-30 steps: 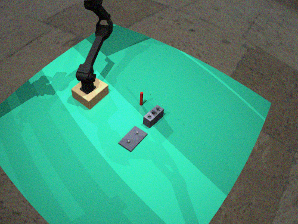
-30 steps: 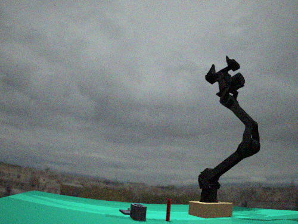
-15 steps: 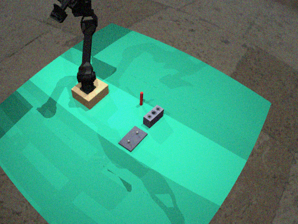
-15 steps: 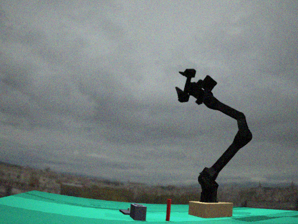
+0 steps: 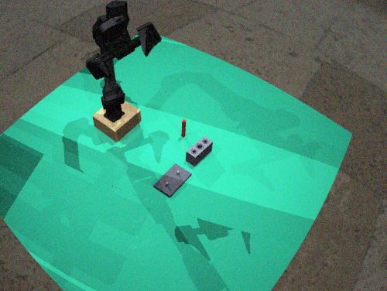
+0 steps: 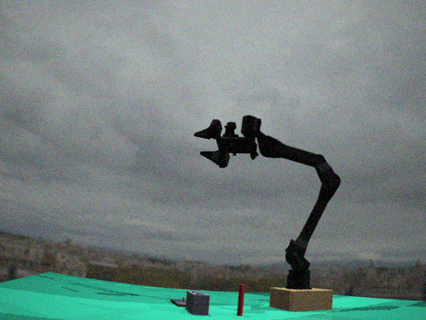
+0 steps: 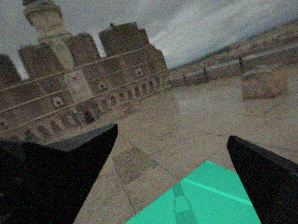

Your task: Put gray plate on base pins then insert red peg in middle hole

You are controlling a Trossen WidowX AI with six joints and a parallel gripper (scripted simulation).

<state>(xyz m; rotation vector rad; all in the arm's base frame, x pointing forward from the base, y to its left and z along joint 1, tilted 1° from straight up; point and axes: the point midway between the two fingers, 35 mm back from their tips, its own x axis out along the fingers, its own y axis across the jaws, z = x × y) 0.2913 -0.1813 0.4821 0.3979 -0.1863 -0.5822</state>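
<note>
Now: the gray plate 510 mm below my gripper tip, 280 mm to the left of it and 30 mm ahead of it. From my gripper tip the other things lie so: base (540 mm below, 140 mm to the left, 20 mm ahead); red peg (510 mm below, 320 mm to the left, 70 mm behind).
</note>
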